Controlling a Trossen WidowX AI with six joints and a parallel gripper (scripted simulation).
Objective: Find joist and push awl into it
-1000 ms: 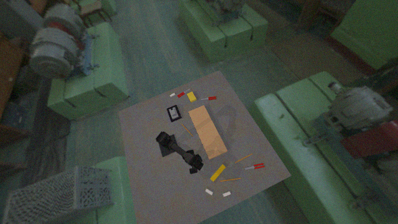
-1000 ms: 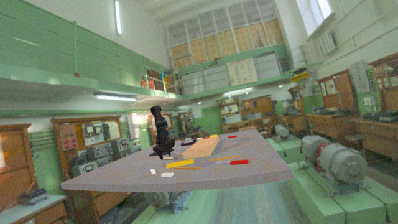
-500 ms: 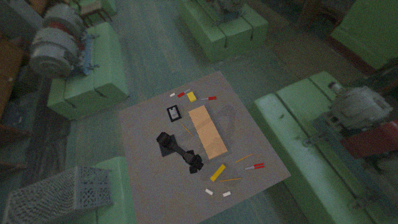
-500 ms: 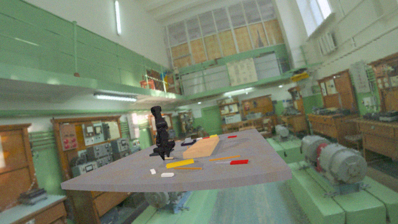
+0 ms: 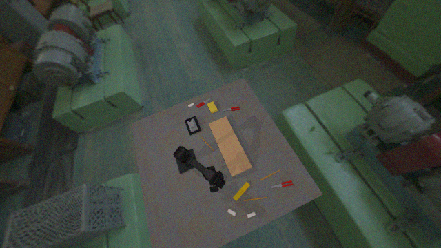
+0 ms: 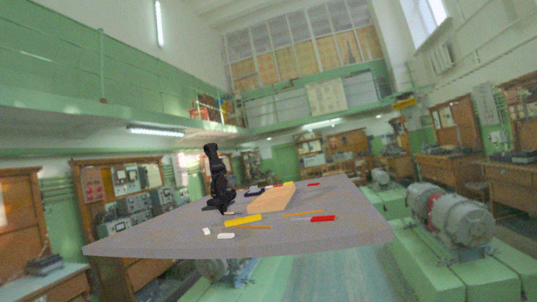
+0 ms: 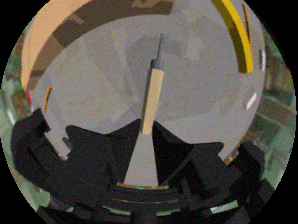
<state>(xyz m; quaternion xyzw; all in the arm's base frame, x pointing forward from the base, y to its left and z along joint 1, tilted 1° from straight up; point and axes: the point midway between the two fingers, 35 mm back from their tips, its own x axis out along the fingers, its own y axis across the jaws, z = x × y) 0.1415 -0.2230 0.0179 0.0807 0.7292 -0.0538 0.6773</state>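
Right now my gripper tip is 6 cm short of the awl and 1 cm to the left of it. The rest, counted from my gripper tip: yellow bar 17 cm ahead, 16 cm to the right, 1 cm above; then stud finder 56 cm to the left, 5 cm above; then dark tray 55 cm to the left, 1 cm above.
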